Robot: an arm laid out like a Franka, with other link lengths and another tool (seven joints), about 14 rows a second.
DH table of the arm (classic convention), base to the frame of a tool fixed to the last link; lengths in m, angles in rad. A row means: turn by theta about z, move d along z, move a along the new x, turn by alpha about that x. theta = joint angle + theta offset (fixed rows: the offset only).
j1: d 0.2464, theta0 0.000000, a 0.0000, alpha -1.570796
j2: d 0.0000, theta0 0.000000, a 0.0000, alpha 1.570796
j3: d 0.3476, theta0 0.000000, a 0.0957, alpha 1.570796
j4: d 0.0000, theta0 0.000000, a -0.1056, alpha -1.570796
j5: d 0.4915, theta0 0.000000, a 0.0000, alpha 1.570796
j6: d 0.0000, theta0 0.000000, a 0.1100, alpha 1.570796
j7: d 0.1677, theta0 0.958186, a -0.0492, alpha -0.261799
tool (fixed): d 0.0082, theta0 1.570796, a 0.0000, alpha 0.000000
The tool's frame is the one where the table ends.
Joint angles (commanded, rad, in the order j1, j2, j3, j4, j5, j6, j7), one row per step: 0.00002 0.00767 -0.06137 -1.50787 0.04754 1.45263 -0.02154; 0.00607 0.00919 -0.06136 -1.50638 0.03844 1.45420 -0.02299; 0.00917 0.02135 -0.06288 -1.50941 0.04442 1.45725 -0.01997; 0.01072 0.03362 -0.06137 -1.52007 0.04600 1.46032 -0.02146; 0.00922 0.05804 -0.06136 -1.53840 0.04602 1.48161 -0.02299; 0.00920 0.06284 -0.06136 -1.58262 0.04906 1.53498 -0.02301; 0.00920 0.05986 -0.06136 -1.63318 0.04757 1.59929 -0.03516; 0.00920 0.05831 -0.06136 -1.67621 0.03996 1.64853 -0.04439
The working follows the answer.
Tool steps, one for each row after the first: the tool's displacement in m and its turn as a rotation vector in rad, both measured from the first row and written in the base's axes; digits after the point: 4 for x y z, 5 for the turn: 0.0006 0.0022 -0.0005 -0.00916 -0.00107 0.00694; 0.0048 0.0045 -0.0097 -0.00347 0.01086 0.00572; 0.0081 0.0067 -0.0234 -0.00142 0.03055 0.01020; 0.0170 0.0055 -0.0484 -0.00152 0.05196 0.00927; 0.0235 0.0056 -0.0729 0.00092 0.04751 0.00668; 0.0278 0.0043 -0.0954 -0.00062 0.03036 0.01584; 0.0297 0.0023 -0.1159 -0.00813 0.02270 0.02388
Tool pose at each row, in the base's axes (x y z in m, rotation vector in rad; rounded; the steps above come from the unrounded poses): 0.6528 0.0072 0.5476 0.82359 -2.72598 0.01333; 0.6534 0.0094 0.5471 0.83073 -2.72204 0.02771; 0.6576 0.0117 0.5380 0.82810 -2.71271 0.01474; 0.6609 0.0139 0.5242 0.83049 -2.69295 0.00479; 0.6698 0.0127 0.4992 0.82457 -2.67330 -0.00400; 0.6763 0.0127 0.4747 0.82271 -2.67905 -0.00601; 0.6806 0.0115 0.4522 0.83837 -2.69097 0.00496; 0.6825 0.0095 0.4317 0.84883 -2.69308 0.01996

